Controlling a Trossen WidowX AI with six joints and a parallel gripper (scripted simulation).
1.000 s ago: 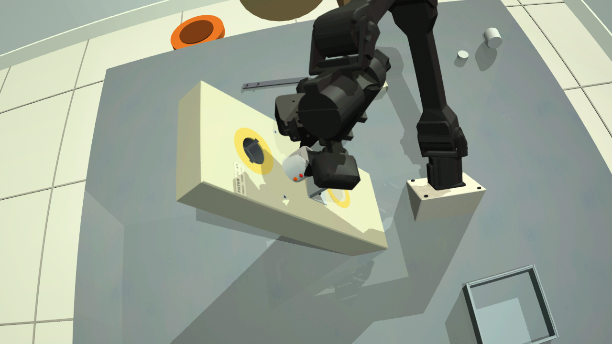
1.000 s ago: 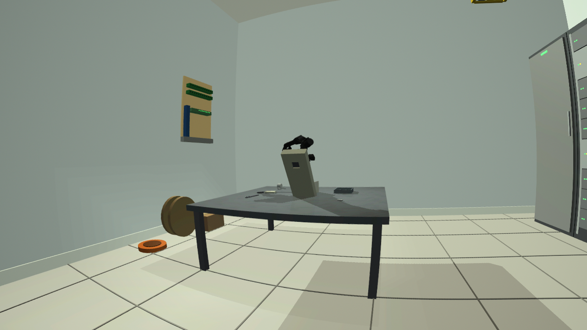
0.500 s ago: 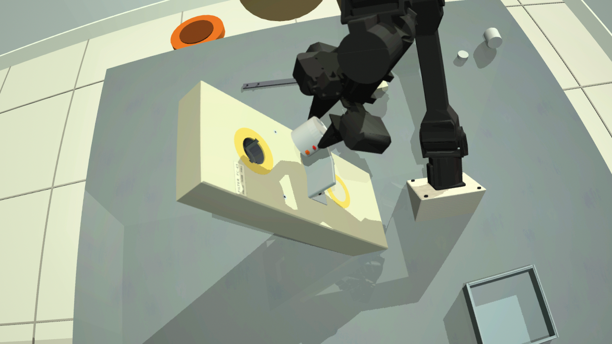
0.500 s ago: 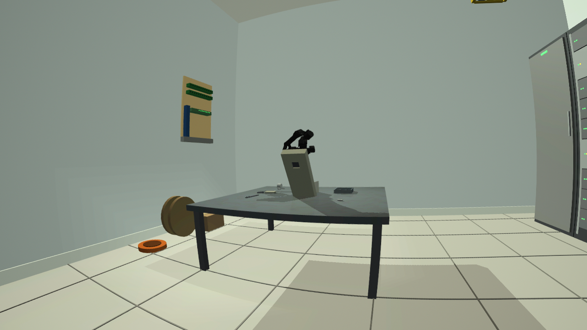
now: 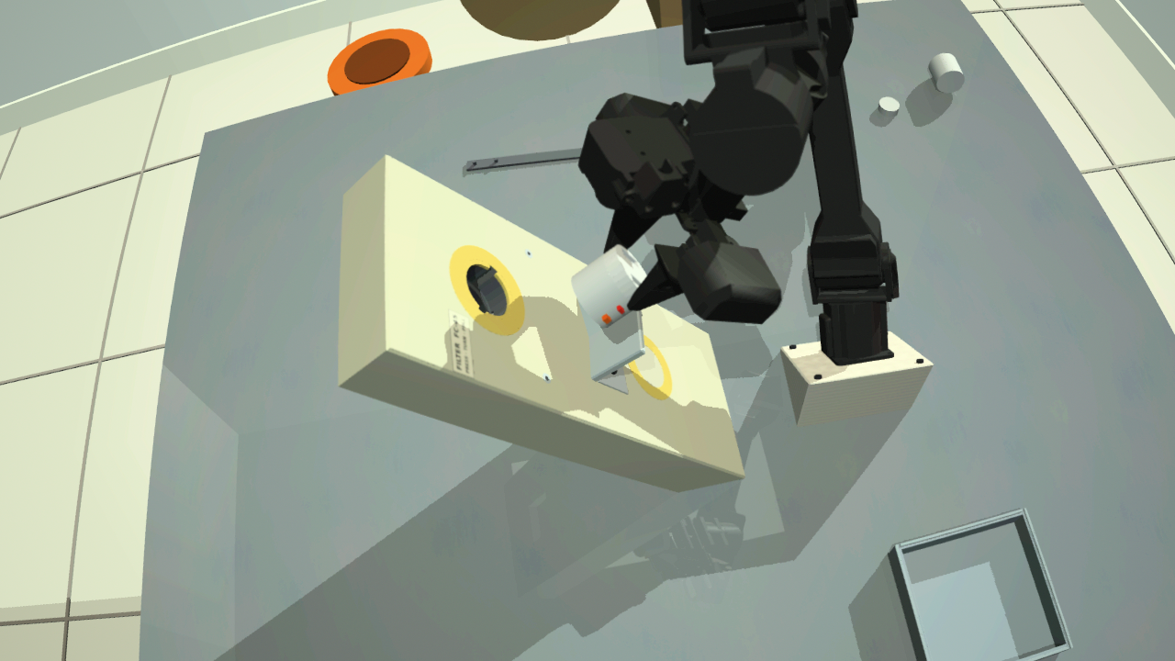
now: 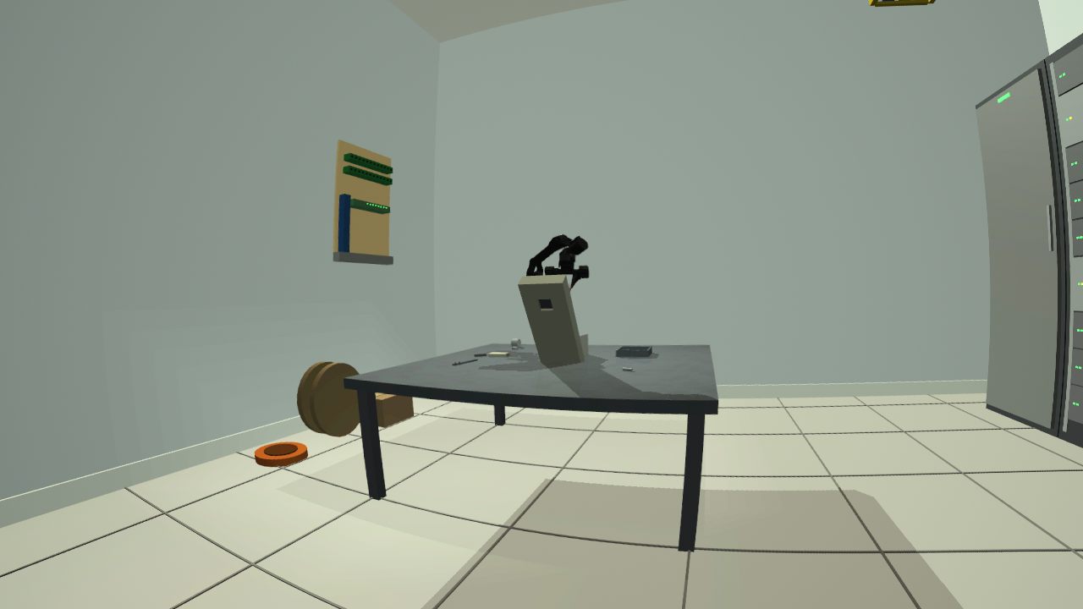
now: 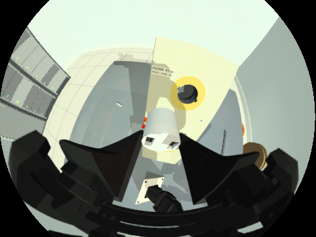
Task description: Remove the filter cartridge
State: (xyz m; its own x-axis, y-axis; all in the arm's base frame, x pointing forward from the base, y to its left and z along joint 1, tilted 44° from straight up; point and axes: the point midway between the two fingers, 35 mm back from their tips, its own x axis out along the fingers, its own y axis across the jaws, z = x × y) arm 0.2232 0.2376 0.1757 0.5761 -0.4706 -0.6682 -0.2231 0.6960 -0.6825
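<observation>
My gripper tip is 31 cm past the grey tray, 23 cm to the right of it and 31 cm above it. Also, from my gripper tip: round filter cartridge right at my gripper tip; grey shelf 2 cm ahead, 4 cm to the right, 13 cm below.
</observation>
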